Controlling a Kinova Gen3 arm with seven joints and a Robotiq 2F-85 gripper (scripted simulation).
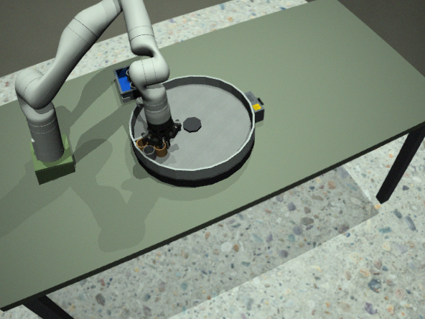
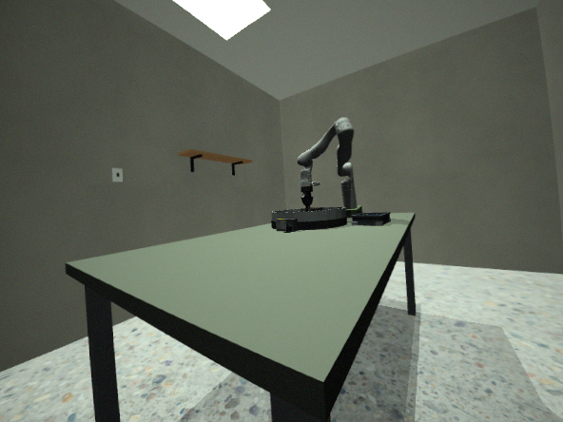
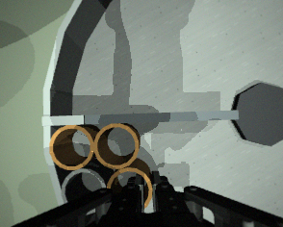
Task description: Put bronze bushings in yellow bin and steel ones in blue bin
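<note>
The turntable lies 110 mm ahead of my hand, 80 mm to the left of it and 40 mm below it.
</note>
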